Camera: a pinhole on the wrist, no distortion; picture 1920 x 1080 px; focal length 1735.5 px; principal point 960.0 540.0 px. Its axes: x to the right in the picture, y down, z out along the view. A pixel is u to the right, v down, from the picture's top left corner.
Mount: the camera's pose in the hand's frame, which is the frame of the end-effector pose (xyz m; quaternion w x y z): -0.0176 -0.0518 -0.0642 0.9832 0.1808 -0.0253 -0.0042
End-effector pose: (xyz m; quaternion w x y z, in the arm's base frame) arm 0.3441 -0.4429 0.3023 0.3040 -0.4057 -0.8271 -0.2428
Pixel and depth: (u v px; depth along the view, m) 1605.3 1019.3 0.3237
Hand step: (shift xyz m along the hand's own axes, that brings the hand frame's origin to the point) 0.0859 -0.0854 0.2755
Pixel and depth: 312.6 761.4 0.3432
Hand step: -0.1631 -0.1306 0.2655
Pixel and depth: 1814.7 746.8 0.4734
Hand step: 0.1909 -0.1713 0.4090
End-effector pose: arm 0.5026 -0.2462 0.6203 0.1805 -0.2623 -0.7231 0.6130
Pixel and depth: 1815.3 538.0 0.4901
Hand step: 0.1985 -0.2307 0.4047
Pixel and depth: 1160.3 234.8 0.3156
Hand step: 0.0026 -0.2164 0.2124
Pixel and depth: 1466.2 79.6 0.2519
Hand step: 0.0429 -0.2050 0.1507
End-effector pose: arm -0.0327 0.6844 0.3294 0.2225 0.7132 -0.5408 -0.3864
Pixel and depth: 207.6 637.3 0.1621
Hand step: -0.0961 -0.0997 0.0869
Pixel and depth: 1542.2 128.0 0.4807
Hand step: 0.1189 -0.3321 0.3516
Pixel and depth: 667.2 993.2 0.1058
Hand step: -0.0409 -0.0633 0.0435
